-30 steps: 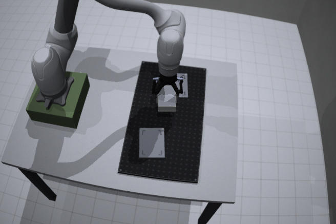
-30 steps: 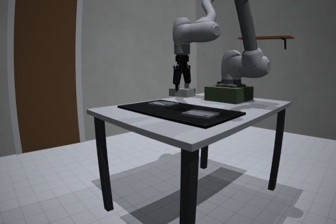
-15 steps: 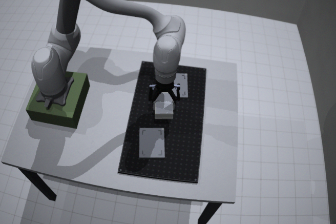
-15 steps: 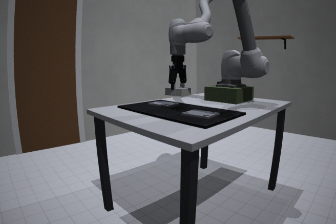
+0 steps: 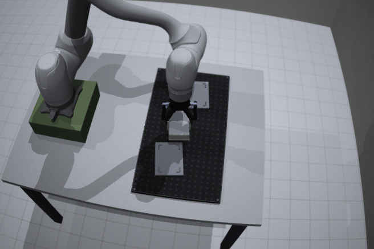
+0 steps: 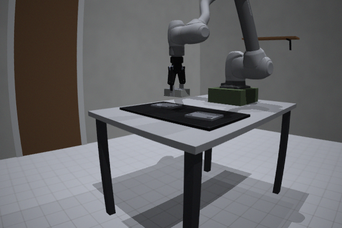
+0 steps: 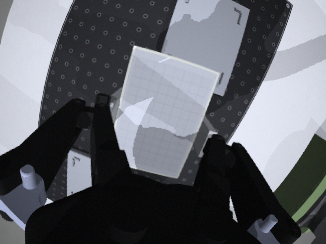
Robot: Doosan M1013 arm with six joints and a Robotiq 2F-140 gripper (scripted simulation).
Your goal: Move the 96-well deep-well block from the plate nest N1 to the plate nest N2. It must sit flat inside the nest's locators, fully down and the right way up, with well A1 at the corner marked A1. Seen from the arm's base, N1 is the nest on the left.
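Now: hand 3 cm past the plate nest N2, 12 cm to the left of it and 10 cm above it. Also, from my hand: plate nest N1: 5 cm ahead, 25 cm to the left, 10 cm below; then 96-well deep-well block: 1 cm below.
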